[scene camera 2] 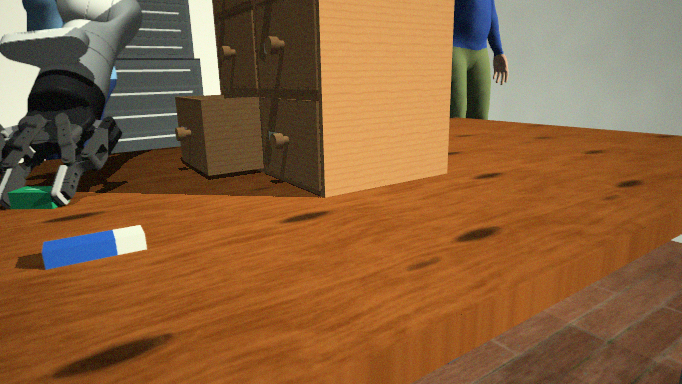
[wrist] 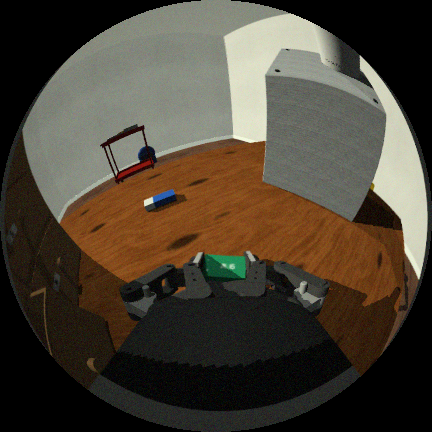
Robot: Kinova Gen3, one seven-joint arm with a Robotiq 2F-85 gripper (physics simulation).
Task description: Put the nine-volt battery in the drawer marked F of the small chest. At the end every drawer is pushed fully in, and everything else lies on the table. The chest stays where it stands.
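Frame: origin at the arm's base, x down, y ahead, z right, level; centimetres.
Where they show: gripper, between the fingertips: [scene camera 2: 31, 202] [wrist: 223, 259].
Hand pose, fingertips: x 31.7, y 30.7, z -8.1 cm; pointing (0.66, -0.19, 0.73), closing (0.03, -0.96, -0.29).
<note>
Things, the pixels of their top centre, and the offset from my fingertips. "spot": a spot on its surface instead. Level surfaces: height alone.
- nine-volt battery, centre of its top: [wrist: 222, 265] [scene camera 2: 38, 189] dx -1.1, dy +0.5, dz -1.3 cm
- small chest, a spot on its surface: [scene camera 2: 385, 95] spot: dx -9.6, dy +36.6, dz +6.7 cm
- bottom drawer, centre of its top: [scene camera 2: 244, 95] dx -9.4, dy +24.3, dz -13.9 cm
- white eraser-like block, centre of its top: [scene camera 2: 95, 237] [wrist: 158, 196] dx -0.6, dy +8.1, dz +16.0 cm
- table, height of its surface: dx +0.7 cm
The nine-volt battery [scene camera 2: 34, 198] [wrist: 226, 267] is a green block at table height, at the left in the scene view. My gripper [scene camera 2: 33, 197] [wrist: 223, 259] is shut on it, with one finger at each end. The small chest [scene camera 2: 385, 95] is wooden with knobbed drawers; its dark front shows at the left edge in the wrist view. One bottom drawer [scene camera 2: 232, 135] of the chest stands pulled out; its letter cannot be read. The drawer next to it, nearer the scene camera [scene camera 2: 295, 150], is pushed in. The letter F is not readable in either view.
A blue and white eraser-like block [scene camera 2: 92, 247] [wrist: 160, 200] lies on the table [scene camera 2: 350, 280] near the battery. A large grey block [wrist: 320, 140] with the arm's base on it stands at the right in the wrist view. A red cart [wrist: 135, 171] and a person [scene camera 2: 471, 75] are in the background.
</note>
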